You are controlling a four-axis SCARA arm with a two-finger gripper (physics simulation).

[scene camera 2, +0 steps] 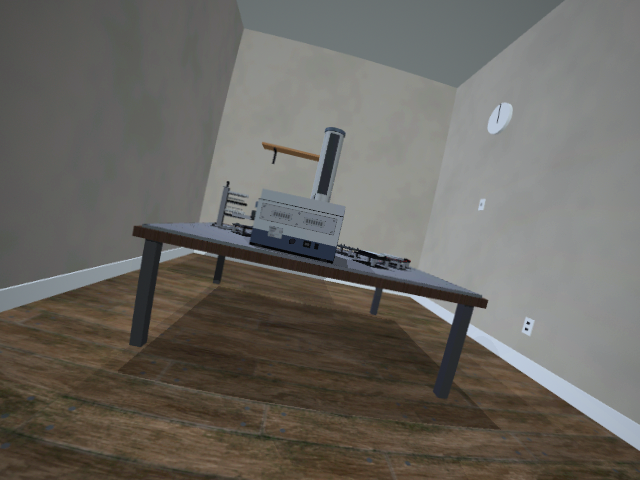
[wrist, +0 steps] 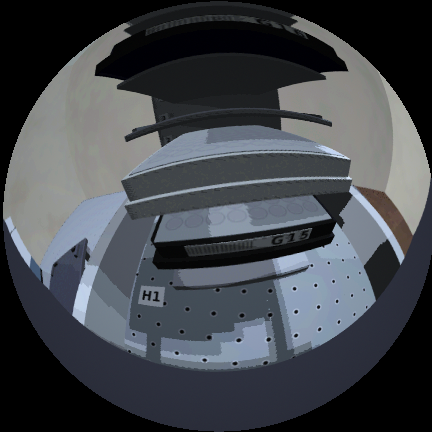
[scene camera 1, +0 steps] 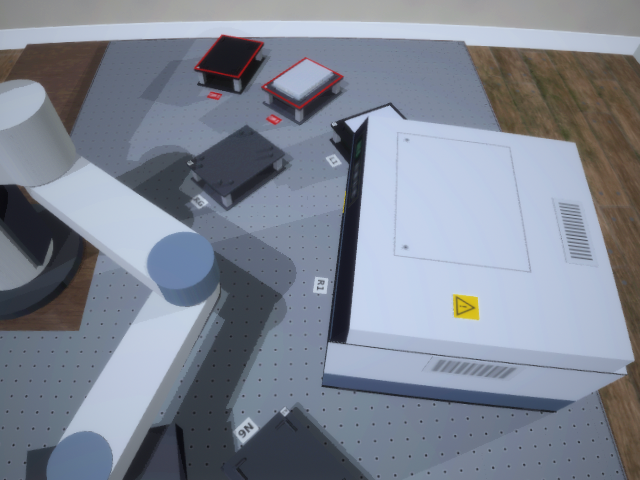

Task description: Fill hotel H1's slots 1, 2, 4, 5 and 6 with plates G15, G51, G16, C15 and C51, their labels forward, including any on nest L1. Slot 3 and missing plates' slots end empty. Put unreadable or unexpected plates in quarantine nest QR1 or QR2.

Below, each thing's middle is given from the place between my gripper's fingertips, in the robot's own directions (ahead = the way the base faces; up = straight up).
My hand is 220 mm short of the white plate (scene camera 1: 300, 81), 1000 mm to the right of it and 40 mm above it.
